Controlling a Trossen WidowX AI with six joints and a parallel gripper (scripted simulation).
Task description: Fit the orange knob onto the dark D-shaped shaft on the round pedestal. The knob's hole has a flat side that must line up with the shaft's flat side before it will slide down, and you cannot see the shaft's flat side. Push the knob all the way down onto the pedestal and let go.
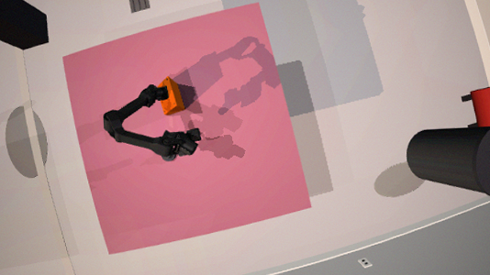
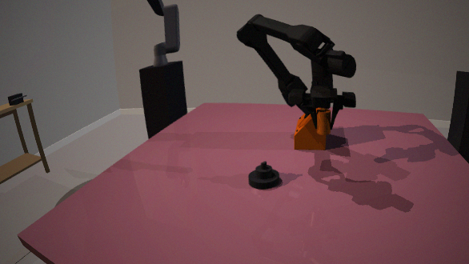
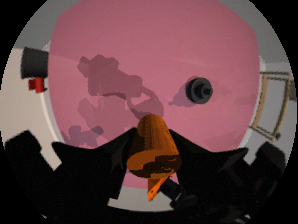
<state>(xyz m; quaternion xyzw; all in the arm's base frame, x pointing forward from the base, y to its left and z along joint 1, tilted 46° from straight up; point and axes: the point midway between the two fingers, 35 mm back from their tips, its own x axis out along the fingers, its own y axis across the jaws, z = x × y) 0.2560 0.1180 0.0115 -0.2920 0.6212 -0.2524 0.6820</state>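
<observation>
Now: gripper tip 70 mm short of the dark round pedestal, 150 mm to the left of it and 110 mm above it. The rest, counted from my gripper tip: orange knob: 20 mm above.
</observation>
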